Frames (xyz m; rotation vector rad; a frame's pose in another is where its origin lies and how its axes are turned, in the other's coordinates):
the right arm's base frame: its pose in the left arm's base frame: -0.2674 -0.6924 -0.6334 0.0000 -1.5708 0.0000
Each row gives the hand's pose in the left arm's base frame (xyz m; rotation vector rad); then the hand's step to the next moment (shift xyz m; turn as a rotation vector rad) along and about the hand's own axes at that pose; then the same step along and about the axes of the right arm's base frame.
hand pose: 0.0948 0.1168 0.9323 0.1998 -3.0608 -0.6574
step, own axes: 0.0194 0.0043 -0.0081 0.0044 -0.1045 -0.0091
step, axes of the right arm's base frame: 0.0087 -0.0019 0.0195 -0.0346 -0.0987 -0.0088
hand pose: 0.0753 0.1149 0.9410 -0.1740 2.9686 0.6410
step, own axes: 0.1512 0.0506 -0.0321 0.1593 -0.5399 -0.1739
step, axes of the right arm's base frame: 0.0313 0.0188 0.1585 -0.0801 -0.5753 0.0987
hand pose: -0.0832 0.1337 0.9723 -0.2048 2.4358 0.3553
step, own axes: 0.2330 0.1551 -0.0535 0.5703 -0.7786 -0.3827
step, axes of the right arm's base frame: -0.0768 0.1181 0.2477 -0.2333 -0.8890 0.4830
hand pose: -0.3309 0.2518 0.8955 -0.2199 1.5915 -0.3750
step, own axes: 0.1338 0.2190 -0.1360 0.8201 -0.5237 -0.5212
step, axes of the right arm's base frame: -0.2021 0.1678 0.1240 -0.5563 -0.7300 0.6133
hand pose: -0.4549 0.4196 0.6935 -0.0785 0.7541 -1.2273
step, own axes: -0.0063 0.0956 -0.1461 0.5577 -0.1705 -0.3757
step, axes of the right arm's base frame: -0.1501 0.0893 0.0042 -0.4765 -0.4214 0.2768
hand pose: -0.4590 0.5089 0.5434 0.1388 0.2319 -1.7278
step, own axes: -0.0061 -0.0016 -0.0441 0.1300 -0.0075 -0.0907
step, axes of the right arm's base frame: -0.0414 0.0164 0.0022 -0.1165 -0.1026 0.0329
